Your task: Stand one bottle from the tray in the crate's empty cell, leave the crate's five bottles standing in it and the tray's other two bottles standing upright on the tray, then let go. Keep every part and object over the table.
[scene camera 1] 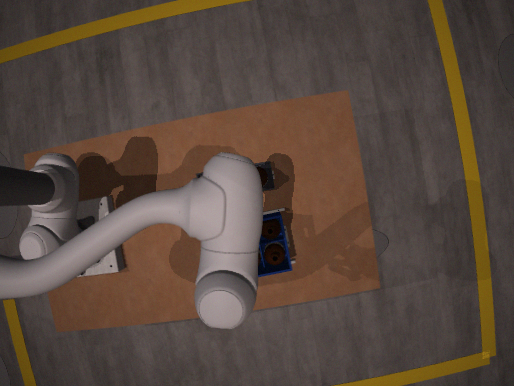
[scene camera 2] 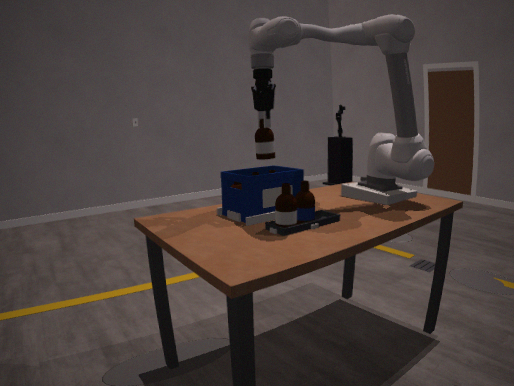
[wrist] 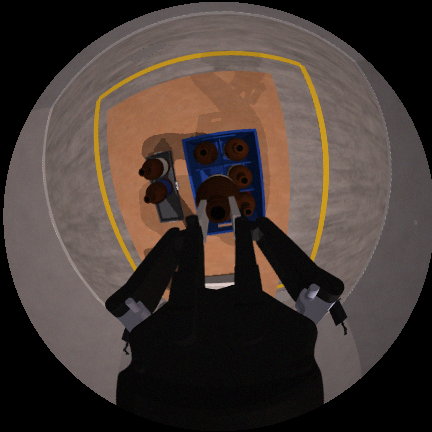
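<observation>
My gripper (scene camera 2: 264, 116) (wrist: 217, 206) is shut on the neck of a brown bottle with a white label (scene camera 2: 265, 142) (wrist: 217, 192). The bottle hangs upright above the blue crate (scene camera 1: 274, 272) (scene camera 2: 232, 200) (wrist: 259, 165), clear of its rim in the scene camera 2 view. In the wrist view, four bottles show standing in the crate; the held bottle covers part of it, and the empty cell is partly visible beyond the held bottle. The dark tray (scene camera 1: 270, 185) (scene camera 2: 330, 218) (wrist: 171, 212) holds a white-labelled bottle (scene camera 2: 286, 206) (wrist: 153, 169) and a blue-labelled bottle (scene camera 2: 305, 202) (wrist: 157, 192), both upright.
The wooden table (scene camera 1: 320, 130) (scene camera 2: 200, 250) (wrist: 135, 115) carries the crate, the tray and the arm's white base plate (scene camera 1: 112, 250) (scene camera 2: 360, 195). Light rails (scene camera 1: 293, 261) (scene camera 2: 260, 216) lie beside the crate's foot. The arm hides much of the crate and tray in the scene camera 1 view.
</observation>
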